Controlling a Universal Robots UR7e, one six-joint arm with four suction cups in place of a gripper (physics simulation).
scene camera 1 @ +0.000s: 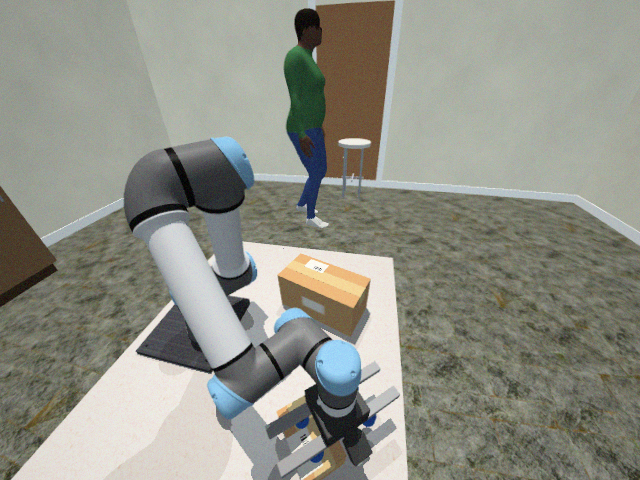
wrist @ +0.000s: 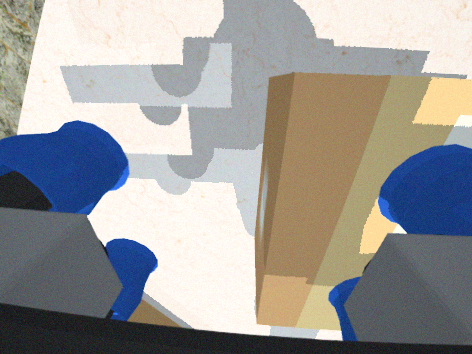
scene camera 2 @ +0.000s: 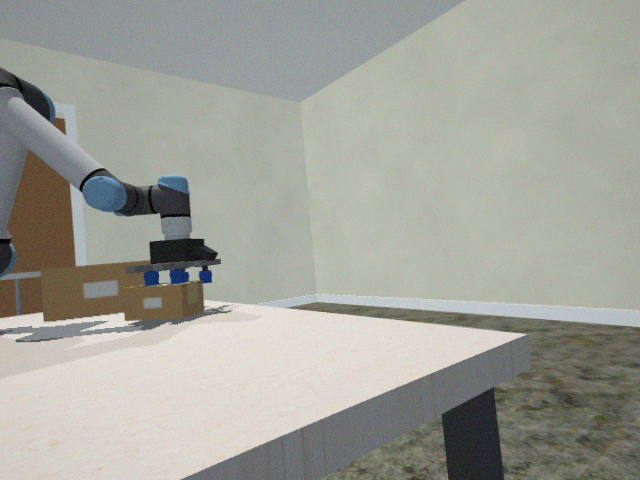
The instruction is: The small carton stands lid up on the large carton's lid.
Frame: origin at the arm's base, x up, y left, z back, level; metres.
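Where they show: hand at its tool point: (wrist: 238,225).
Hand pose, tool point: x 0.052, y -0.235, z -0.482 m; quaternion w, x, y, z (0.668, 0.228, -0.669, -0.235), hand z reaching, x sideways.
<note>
Things, the pixels of their top centre, and the offset from my tool point. Level surfaces: height alone.
- small carton at its top centre: (wrist: 374,261) (scene camera 2: 164,283) (scene camera 1: 309,431) dz +0.055, dx +0.013, dy -0.036 m
- white table at its surface level: dx -0.074 m
- large carton at its top centre: (scene camera 1: 323,276) (scene camera 2: 104,264) dz +0.090, dx +0.080, dy +0.404 m
The small carton (scene camera 1: 290,410) (scene camera 2: 162,302) (wrist: 316,171) stands lid up on the white table (scene camera 1: 129,413) (scene camera 2: 310,361) (wrist: 133,38), near its front right corner. My suction gripper (scene camera 1: 330,426) (scene camera 2: 178,277) is straight over it, and its blue cups rest on the lid. In the wrist view the right-hand cups (wrist: 426,190) sit over the carton's taped lid, while the left-hand cups (wrist: 76,164) hang over bare table. The large carton (scene camera 1: 323,296) (scene camera 2: 82,291) stands lid up further back on the table, apart from the small one.
The arm's dark base plate (scene camera 1: 170,335) lies at the table's left side. A person (scene camera 1: 305,103) in a green top walks on the floor beyond the table, near a white stool (scene camera 1: 354,143) and a brown door (scene camera 1: 356,77).
</note>
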